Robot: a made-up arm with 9 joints. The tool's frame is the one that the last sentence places.
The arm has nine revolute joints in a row. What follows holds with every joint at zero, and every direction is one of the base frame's.
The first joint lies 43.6 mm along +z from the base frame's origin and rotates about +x.
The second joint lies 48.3 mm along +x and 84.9 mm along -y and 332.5 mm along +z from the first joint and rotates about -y.
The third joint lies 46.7 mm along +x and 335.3 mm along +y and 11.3 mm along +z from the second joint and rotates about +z.
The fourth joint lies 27.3 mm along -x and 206.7 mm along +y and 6 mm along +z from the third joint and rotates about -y.
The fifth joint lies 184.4 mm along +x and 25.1 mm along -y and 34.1 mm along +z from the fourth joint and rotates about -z.
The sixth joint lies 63.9 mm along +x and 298.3 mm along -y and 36 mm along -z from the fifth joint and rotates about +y.
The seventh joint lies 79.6 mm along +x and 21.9 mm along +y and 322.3 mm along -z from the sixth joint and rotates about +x.
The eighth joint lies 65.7 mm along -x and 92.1 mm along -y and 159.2 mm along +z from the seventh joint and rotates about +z.
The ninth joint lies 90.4 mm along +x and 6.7 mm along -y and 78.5 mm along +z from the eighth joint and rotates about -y.
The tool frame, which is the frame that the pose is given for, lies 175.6 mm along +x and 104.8 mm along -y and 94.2 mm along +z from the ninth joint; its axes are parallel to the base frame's.
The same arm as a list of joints. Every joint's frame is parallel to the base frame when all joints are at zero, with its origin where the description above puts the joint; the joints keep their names.
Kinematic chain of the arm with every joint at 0, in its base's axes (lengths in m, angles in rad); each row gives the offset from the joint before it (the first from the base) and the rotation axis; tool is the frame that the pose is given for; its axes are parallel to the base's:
joint 1: xyz 0 0 0.0436 axis +x
joint 2: xyz 0.0483 -0.0849 0.3325 axis -y
joint 3: xyz 0.0467 0.3353 0.0113 axis +z
joint 4: xyz -0.0273 0.2067 0.006 axis -y
joint 5: xyz 0.1844 -0.0251 0.0341 axis -z
joint 6: xyz 0.0639 -0.2983 -0.036 axis +y
joint 7: xyz 0.0796 0.0219 -0.3223 axis +x
joint 8: xyz -0.0657 -0.0921 0.1592 axis +z
joint 9: xyz 0.0904 -0.0067 0.0785 axis -y
tool: xyz 0.1756 -0.1048 0.0942

